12 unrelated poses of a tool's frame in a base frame.
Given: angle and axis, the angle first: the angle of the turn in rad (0 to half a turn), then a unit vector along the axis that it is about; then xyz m.
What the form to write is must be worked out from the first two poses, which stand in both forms.
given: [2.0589, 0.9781, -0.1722, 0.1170, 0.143, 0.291, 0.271]
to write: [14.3, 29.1, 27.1, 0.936, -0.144, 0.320, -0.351, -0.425, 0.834]
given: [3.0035, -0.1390, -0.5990, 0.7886, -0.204, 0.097, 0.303]
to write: [-20.4, 9.7, 30.3, -0.952, 0.274, -0.136, 0.057, -0.276, -0.959]
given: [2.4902, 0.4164, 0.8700, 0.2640, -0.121, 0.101, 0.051]
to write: [-12.1, 10.1, 5.1, -0.484, 0.810, -0.330, 0.490, 0.564, 0.665]
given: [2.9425, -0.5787, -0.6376, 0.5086, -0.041, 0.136, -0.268]
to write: [-4.1, 13.6, -26.8, -0.317, 0.831, -0.457, 0.630, -0.175, -0.757]
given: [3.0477, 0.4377, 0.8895, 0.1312, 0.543, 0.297, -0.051]
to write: [54.3, 29.7, -5.1, -0.613, 0.789, 0.031, 0.765, 0.583, 0.274]
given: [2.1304, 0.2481, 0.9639, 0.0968, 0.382, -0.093, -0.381]
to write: [38.2, -9.3, -38.1, -0.437, 0.448, -0.780, 0.284, 0.891, 0.353]
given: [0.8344, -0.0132, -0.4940, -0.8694, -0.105, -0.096, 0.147]
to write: [-10.5, -9.6, 14.7, 0.672, -0.642, 0.370, 0.646, 0.752, 0.131]
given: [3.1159, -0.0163, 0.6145, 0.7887, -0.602, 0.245, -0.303]
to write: [-60.2, 24.5, -30.3, -0.999, 0.000, -0.041, -0.040, -0.245, 0.969]
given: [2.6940, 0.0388, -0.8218, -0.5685, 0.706, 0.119, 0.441]
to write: [70.6, 11.9, 44.1, -0.899, -0.307, 0.314, 0.185, 0.383, 0.905]
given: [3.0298, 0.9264, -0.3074, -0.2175, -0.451, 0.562, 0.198]
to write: [-45.1, 56.2, 19.8, 0.717, -0.592, -0.367, -0.543, -0.805, 0.237]
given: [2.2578, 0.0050, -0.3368, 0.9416, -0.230, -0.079, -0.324]
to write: [-23.0, -7.9, -32.4, -0.634, 0.725, 0.268, -0.731, -0.449, -0.514]
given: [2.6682, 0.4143, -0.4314, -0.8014, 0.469, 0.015, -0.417]
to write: [46.9, 1.5, -41.7, -0.566, -0.703, -0.431, 0.028, -0.538, 0.842]
